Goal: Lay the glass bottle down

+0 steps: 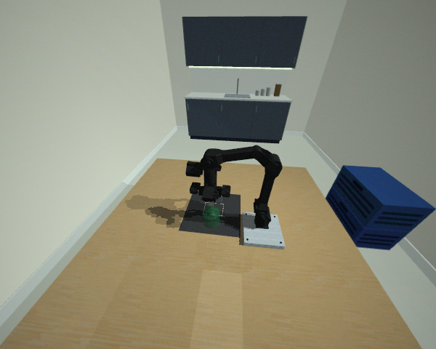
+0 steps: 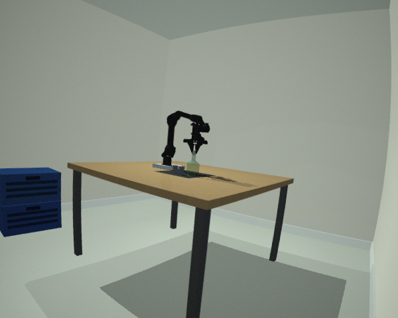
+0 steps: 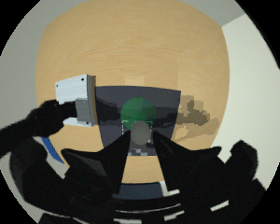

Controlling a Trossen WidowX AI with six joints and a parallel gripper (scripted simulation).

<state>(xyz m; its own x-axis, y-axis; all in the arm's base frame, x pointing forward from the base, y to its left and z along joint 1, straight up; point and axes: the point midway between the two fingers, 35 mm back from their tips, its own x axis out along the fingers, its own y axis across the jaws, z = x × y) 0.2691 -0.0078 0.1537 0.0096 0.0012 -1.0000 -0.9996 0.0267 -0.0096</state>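
My gripper tip is 5 cm above the green glass bottle. From my gripper tip the other things lie so: dark mat 15 cm below, 8 cm to the right.
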